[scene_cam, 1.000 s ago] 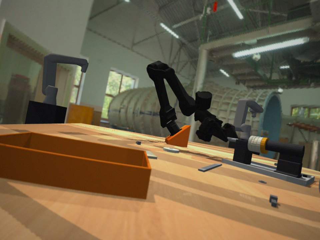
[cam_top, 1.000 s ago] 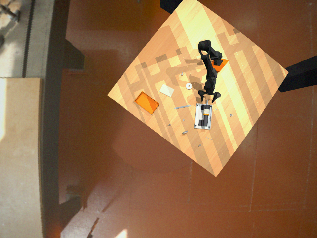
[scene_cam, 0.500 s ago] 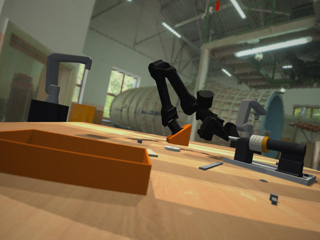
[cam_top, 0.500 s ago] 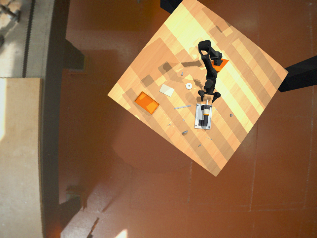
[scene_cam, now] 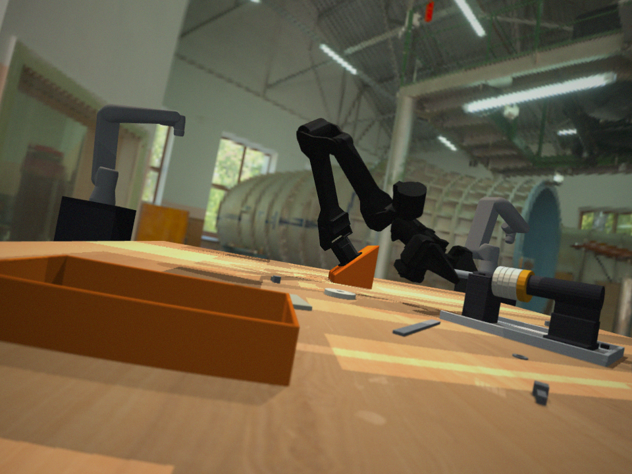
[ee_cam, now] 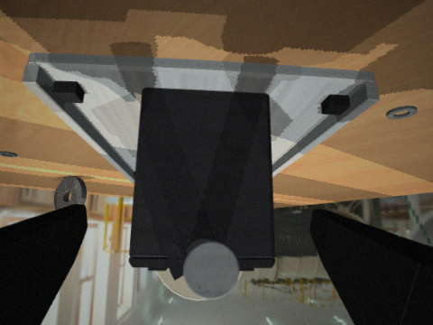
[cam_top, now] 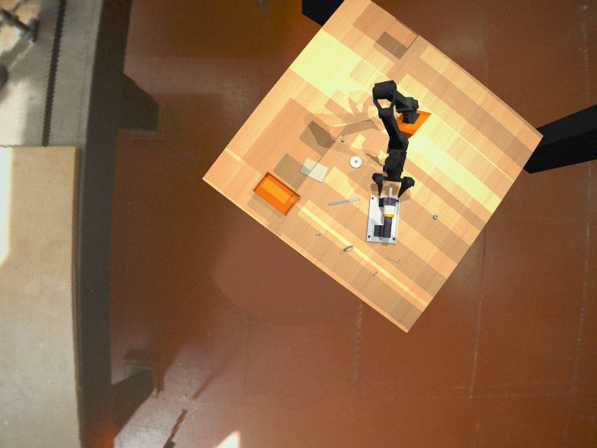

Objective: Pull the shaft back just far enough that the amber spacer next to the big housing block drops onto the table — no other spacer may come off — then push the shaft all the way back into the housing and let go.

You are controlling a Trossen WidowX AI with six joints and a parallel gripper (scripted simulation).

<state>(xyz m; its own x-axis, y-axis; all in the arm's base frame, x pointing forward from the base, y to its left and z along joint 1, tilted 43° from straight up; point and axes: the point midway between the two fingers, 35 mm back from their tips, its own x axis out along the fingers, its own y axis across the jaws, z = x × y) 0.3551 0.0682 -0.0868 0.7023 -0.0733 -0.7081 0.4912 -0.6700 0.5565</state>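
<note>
Now: gripper tip 40 mm short of the grey shaft, 30 mm to the right of it and 10 mm below it. The rest, counted from my gripper tip: white ring 60 mm behind, 220 mm to the right, 60 mm below; grey strip 130 mm ahead, 160 mm to the right, 60 mm below; amber spacer 80 mm ahead, 50 mm to the left, 10 mm above.
</note>
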